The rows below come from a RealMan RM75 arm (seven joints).
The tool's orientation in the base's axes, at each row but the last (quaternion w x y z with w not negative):
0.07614, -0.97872, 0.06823, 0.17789
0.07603, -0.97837, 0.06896, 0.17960
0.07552, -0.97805, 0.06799, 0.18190
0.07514, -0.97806, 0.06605, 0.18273
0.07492, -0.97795, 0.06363, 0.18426
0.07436, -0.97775, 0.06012, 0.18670
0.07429, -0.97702, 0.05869, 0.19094
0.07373, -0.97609, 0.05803, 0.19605
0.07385, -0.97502, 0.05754, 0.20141
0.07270, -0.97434, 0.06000, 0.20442
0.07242, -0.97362, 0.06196, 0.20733
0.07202, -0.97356, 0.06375, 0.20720
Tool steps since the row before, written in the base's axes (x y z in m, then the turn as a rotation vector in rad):
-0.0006, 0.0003, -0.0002, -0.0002, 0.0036, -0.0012
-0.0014, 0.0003, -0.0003, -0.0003, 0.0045, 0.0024
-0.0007, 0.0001, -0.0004, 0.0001, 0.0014, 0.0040
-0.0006, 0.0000, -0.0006, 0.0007, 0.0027, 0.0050
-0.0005, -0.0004, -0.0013, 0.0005, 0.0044, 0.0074
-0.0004, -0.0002, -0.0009, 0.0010, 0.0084, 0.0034
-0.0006, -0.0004, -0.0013, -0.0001, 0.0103, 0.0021
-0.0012, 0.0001, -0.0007, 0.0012, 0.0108, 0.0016
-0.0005, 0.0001, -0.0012, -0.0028, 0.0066, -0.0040
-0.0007, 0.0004, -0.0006, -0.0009, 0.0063, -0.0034
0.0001, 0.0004, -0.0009, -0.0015, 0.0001, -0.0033
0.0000, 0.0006, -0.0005, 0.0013, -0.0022, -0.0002
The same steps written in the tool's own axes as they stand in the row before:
-0.0005, -0.0002, 0.0004, -0.0001, -0.0033, 0.0018
-0.0012, 0.0000, 0.0008, -0.0016, -0.0047, -0.0013
-0.0005, 0.0001, 0.0006, -0.0015, -0.0019, -0.0035
-0.0003, 0.0002, 0.0008, -0.0015, -0.0034, -0.0044
0.0001, 0.0006, 0.0013, -0.0027, -0.0053, -0.0062
0.0000, 0.0004, 0.0009, -0.0011, -0.0088, -0.0021
0.0000, 0.0006, 0.0013, -0.0018, -0.0104, -0.0002
-0.0008, 0.0002, 0.0011, -0.0004, -0.0110, -0.0001
0.0000, 0.0001, 0.0013, -0.0015, -0.0056, 0.0058
-0.0004, -0.0002, 0.0009, 0.0000, -0.0057, 0.0045
0.0004, -0.0003, 0.0008, 0.0000, 0.0005, 0.0036
0.0001, -0.0005, 0.0006, 0.0015, 0.0020, -0.0007

